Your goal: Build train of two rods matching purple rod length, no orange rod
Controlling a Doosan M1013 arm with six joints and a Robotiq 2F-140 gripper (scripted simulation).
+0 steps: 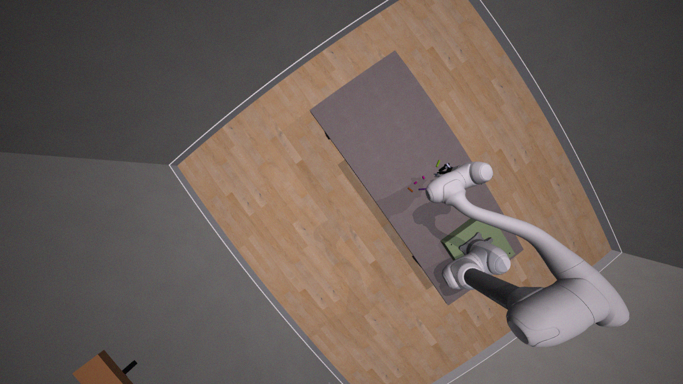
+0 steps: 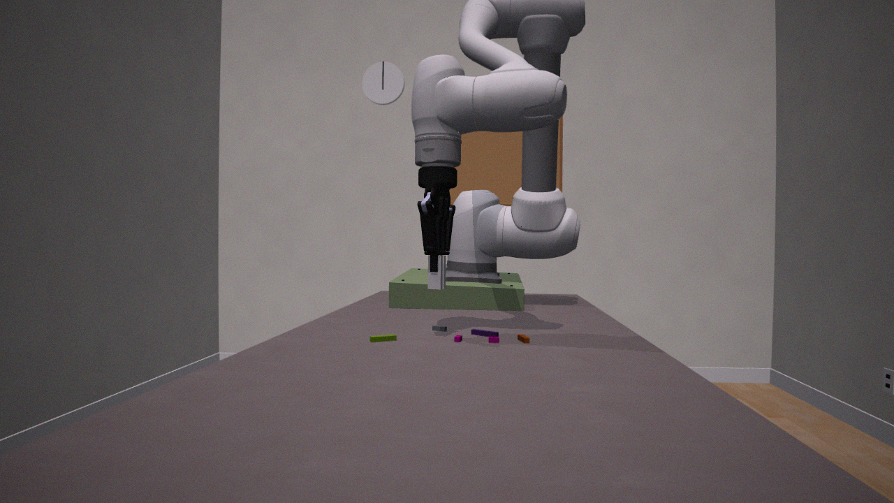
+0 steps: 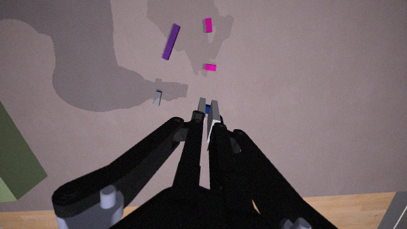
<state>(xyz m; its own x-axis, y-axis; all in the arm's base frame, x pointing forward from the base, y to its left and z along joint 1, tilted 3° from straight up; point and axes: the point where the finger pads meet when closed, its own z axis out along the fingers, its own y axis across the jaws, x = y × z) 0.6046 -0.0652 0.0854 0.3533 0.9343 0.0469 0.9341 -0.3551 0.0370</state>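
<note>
Now: the grey rod 10 cm behind my hand and 13 cm below it. The rest, counted from my hand: blue rod (3 cm below); then purple rod (5 cm behind, 10 cm to the left, 13 cm below); then lime rod (3 cm ahead, 10 cm to the right, 13 cm below).
</note>
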